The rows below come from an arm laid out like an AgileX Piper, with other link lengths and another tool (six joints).
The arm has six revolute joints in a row. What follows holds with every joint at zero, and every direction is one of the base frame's.
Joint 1 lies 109.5 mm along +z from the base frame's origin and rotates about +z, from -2.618 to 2.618 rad.
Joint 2 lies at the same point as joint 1 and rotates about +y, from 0 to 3.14 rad.
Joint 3 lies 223.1 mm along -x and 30.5 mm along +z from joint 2 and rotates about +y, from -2.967 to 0 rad.
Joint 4 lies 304.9 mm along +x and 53.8 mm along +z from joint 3 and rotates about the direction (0.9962, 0, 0.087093), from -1.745 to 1.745 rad.
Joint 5 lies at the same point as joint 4 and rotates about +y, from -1.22 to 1.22 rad.
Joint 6 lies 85.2 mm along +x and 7.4 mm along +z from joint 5 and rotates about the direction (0.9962, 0, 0.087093), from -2.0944 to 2.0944 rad.
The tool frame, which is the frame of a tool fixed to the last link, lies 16.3 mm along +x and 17 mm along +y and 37.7 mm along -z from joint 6; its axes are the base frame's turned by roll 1.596, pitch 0.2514 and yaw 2.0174 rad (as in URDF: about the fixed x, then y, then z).
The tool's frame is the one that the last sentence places.
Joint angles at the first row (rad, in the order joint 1, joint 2, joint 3, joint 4, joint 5, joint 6):
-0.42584 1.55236 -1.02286 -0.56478 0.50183 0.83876
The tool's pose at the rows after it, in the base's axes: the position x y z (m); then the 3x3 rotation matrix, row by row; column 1 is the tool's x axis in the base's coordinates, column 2 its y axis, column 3 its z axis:
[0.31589 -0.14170 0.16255], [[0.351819 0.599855 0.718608], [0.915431 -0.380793 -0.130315], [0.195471 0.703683 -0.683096]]
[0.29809 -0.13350 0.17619], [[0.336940 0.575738 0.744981], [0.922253 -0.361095 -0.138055], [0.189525 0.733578 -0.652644]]
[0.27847 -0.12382 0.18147], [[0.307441 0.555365 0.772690], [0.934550 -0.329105 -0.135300], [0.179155 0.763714 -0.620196]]
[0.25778 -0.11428 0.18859], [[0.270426 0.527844 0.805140], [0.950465 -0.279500 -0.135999], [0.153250 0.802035 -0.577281]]
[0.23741 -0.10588 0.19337], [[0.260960 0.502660 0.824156], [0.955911 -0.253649 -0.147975], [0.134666 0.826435 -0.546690]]
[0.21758 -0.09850 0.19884], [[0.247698 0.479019 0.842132], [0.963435 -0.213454 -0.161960], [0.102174 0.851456 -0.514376]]
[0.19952 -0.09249 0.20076], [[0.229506 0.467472 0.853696], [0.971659 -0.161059 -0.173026], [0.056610 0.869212 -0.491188]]
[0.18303 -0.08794 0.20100], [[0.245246 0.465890 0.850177], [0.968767 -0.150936 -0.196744], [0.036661 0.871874 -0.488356]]
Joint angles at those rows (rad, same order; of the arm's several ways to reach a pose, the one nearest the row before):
-0.42585 1.42682 -1.00360 -0.54651 0.54417 0.82023
-0.42584 1.30777 -0.92866 -0.54135 0.54159 0.80771
-0.42584 1.18304 -0.83073 -0.53874 0.51492 0.78981
-0.42585 1.04119 -0.73381 -0.53871 0.48864 0.76059
-0.42582 0.90571 -0.64952 -0.53876 0.49573 0.74556
-0.42584 0.76632 -0.57522 -0.53711 0.50919 0.71329
-0.42587 0.63671 -0.50640 -0.53445 0.52238 0.66334
-0.42588 0.52800 -0.45622 -0.53370 0.57475 0.64053

